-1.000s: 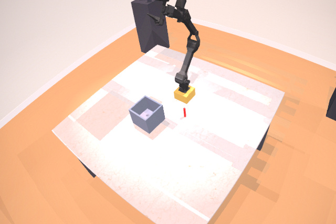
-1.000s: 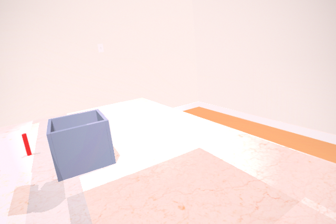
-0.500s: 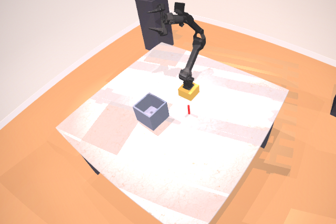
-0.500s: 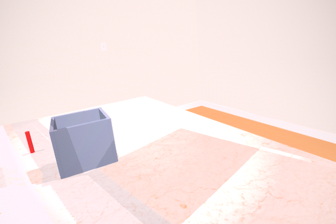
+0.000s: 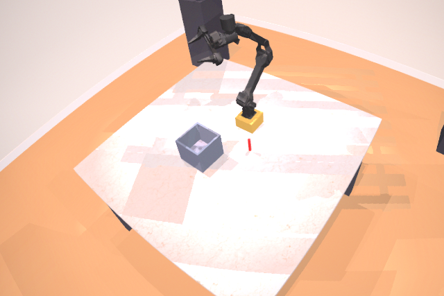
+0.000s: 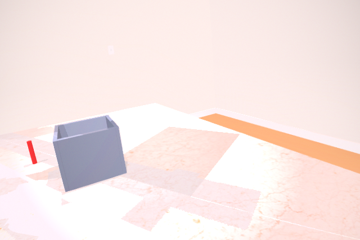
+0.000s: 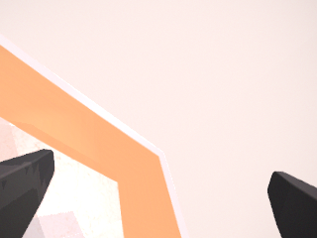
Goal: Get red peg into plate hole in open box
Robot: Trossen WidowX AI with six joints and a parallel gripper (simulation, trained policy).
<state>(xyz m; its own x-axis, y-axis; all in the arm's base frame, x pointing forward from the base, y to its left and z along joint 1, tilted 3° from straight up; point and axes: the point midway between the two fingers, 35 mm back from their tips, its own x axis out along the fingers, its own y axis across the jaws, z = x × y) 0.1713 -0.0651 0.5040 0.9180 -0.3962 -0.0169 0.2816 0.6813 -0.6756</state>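
The red peg is 7 cm behind my gripper tip, 20 cm to the left of it and 52 cm below it.
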